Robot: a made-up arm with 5 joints. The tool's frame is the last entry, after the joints.
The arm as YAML. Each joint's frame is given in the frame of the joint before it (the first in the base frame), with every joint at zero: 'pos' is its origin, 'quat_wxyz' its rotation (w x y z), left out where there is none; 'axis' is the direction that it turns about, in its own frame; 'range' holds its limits. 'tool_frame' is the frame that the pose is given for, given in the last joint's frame.
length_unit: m
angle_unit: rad
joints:
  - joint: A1
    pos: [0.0, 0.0, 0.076]
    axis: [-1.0, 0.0, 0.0]
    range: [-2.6, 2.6]
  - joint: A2
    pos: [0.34, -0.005, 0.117]
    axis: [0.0, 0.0, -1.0]
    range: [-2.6, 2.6]
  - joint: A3
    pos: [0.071, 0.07, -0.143]
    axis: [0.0, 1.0, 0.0]
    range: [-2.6, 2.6]
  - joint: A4
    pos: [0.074, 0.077, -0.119]
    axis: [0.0, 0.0, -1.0]
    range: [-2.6, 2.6]
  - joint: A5
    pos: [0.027, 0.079, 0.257]
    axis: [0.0, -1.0, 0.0]
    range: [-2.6, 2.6]
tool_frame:
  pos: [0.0, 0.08, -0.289]
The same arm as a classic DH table. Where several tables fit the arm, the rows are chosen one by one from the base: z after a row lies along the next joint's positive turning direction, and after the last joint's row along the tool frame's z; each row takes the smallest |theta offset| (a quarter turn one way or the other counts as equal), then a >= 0, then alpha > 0; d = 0 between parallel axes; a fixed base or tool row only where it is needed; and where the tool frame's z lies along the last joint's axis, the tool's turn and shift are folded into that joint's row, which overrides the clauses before.
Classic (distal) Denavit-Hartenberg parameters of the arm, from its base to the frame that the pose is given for. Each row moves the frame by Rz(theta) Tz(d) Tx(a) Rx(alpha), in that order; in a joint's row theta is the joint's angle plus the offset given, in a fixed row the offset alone. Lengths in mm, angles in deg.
base (fixed): a 0.0  alpha 90.00  d 76.0  theta0 -90.00
A1: a 5.0  alpha 90.00  d -340.0  theta0 0.00
A2: a 71.0  alpha 90.00  d 26.0  theta0 -90.00
A3: a 74.0  alpha -90.00  d 147.0  theta0 0.00
A4: a 27.0  alpha -90.00  d -138.0  theta0 0.00
A5: a 0.0  alpha -90.00  d -159.0  theta0 0.00
tool (fixed): a 0.0  alpha 0.00  d -289.0  theta0 0.00
Joint limits (deg, base to tool): -148.97..148.97 -148.97..148.97 -148.97..148.97 -148.97..148.97 -148.97..148.97

